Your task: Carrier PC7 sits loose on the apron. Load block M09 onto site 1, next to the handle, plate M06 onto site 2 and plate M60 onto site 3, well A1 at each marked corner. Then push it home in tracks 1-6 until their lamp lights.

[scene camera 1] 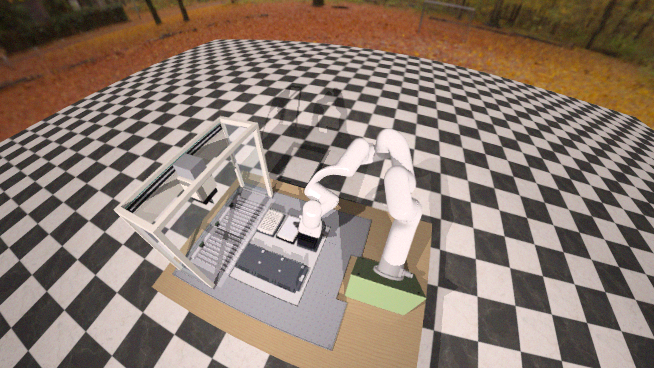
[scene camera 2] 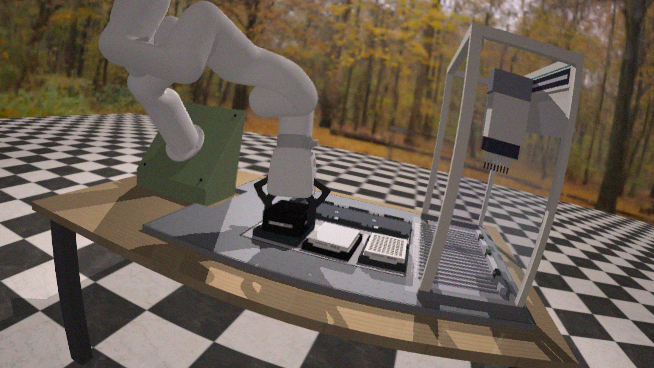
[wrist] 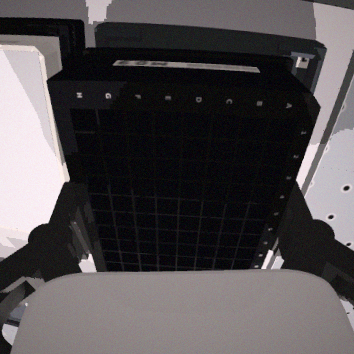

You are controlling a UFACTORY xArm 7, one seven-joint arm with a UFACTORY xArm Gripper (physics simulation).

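Where they show: gripper, fingertip midpoint: [scene camera 1: 310, 234] [wrist: 179, 174]; arm's base, link origin: [scene camera 1: 388, 273] [scene camera 2: 185, 143].
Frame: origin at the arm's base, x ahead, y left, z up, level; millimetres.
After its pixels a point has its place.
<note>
My gripper [scene camera 1: 310, 231] {x 399, y -65, z -106 mm} [scene camera 2: 291, 204] [wrist: 179, 174] {x 399, y -65, z -106 mm} points down with its fingers on two opposite sides of the black deep-well block M09 [scene camera 1: 308, 242] {x 372, y -9, z -71 mm} [scene camera 2: 286, 220] {x 418, y -123, z -78 mm} [wrist: 180, 150] {x 402, y -102, z -69 mm}. It is shut on it. The block is upright at its dark holder [scene camera 2: 272, 237] {x 398, y -136, z -118 mm} [wrist: 200, 37] {x 405, y -131, z -115 mm}; I cannot tell if there is a gap under it. In the wrist view its A1 corner is at the upper right. A plain white plate [scene camera 1: 288, 229] {x 504, y -36, z -100 mm} [scene camera 2: 336, 235] {x 507, y -60, z -100 mm} [wrist: 22, 135] {x 482, y -70, z -100 mm} and a white plate with wells [scene camera 1: 270, 221] {x 613, y -31, z -103 mm} [scene camera 2: 386, 246] {x 613, y -41, z -101 mm} sit in holders beside it; their labels are unreadable. The dark carrier PC7 [scene camera 1: 272, 267] {x 462, y 163, z -116 mm} [scene camera 2: 367, 219] {x 512, y 167, z -116 mm} lies flat on the apron.
The ribbed tracks [scene camera 1: 212, 252] {x 768, y 256, z -126 mm} [scene camera 2: 452, 260] lie beyond the apron, inside a pale frame [scene camera 1: 259, 155] {x 725, y -169, z 184 mm} [scene camera 2: 452, 160] {x 714, y -189, z 117 mm}. A grey pipetting head [scene camera 1: 192, 175] {x 765, y 147, z 307 mm} [scene camera 2: 509, 112] hangs above them. The green arm base [scene camera 1: 382, 295] {x -8, y 100, z 20 mm} [scene camera 2: 215, 150] {x 111, y 12, z -2 mm} stands at the table's other end.
</note>
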